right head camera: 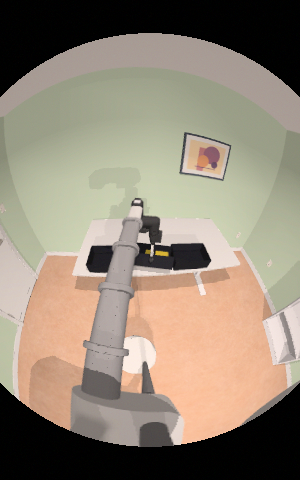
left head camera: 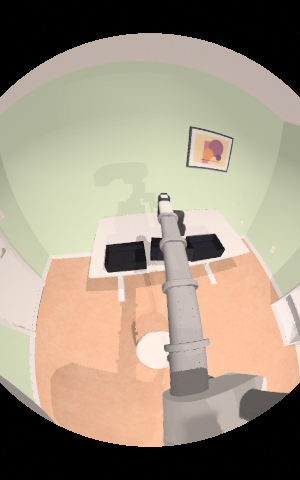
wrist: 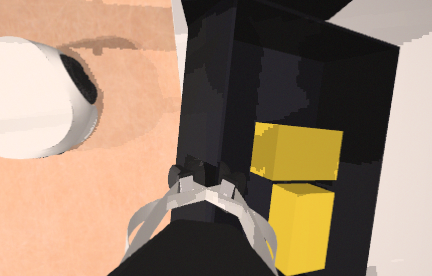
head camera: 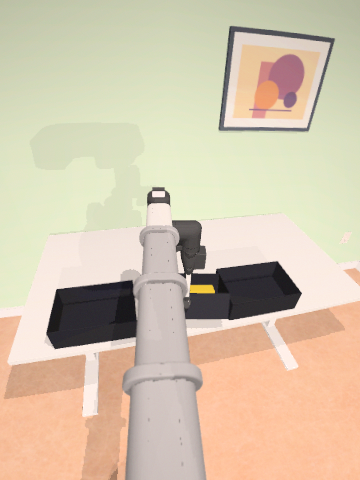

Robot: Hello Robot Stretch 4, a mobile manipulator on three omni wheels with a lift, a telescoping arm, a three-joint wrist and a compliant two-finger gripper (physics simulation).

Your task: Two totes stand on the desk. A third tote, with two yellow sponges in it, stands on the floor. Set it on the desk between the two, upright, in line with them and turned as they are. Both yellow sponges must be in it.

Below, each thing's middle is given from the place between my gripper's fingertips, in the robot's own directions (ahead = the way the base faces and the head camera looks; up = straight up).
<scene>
Now: the framed picture (head camera: 272, 81) 83 cm ahead of my hand, 63 cm above it and 51 cm to the right of it.
</scene>
